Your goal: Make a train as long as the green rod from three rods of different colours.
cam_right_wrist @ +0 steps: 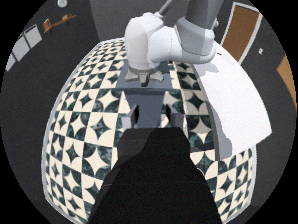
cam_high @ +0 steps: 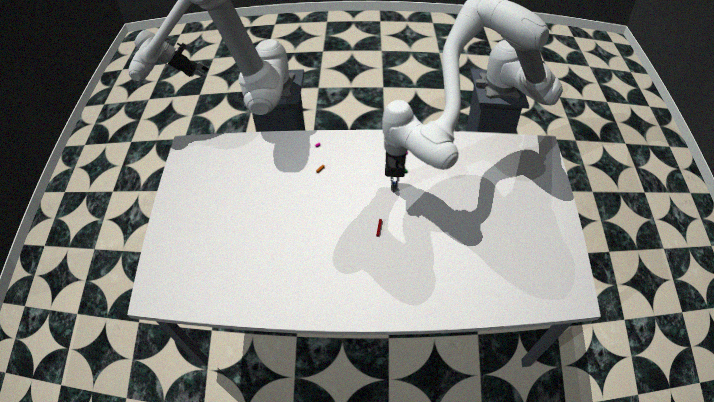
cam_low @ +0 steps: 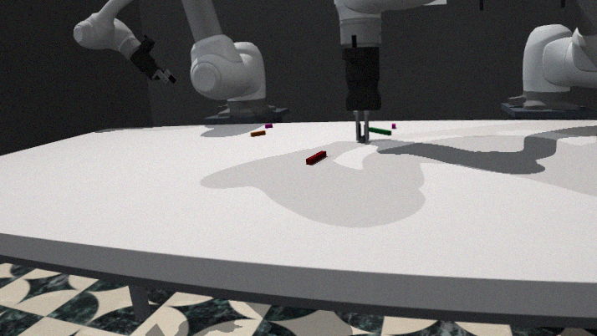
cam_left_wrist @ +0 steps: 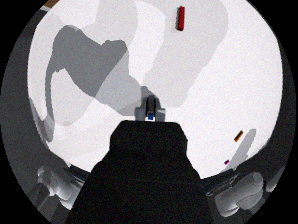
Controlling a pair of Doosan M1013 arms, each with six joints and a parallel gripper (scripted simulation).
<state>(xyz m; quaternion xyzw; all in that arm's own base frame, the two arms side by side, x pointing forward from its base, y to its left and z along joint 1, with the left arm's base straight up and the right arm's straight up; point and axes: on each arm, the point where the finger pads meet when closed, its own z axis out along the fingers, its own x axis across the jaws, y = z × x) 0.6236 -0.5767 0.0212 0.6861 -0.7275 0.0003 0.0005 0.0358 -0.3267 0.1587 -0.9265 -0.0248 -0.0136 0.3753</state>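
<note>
The blue rod lies 2 cm below my left hand and 2 cm behind it. Round my left hand: green rod 11 cm behind, 3 cm to the left, 2 cm below; red rod 18 cm ahead, 6 cm to the right, 2 cm below; grey rod 2 cm below.
</note>
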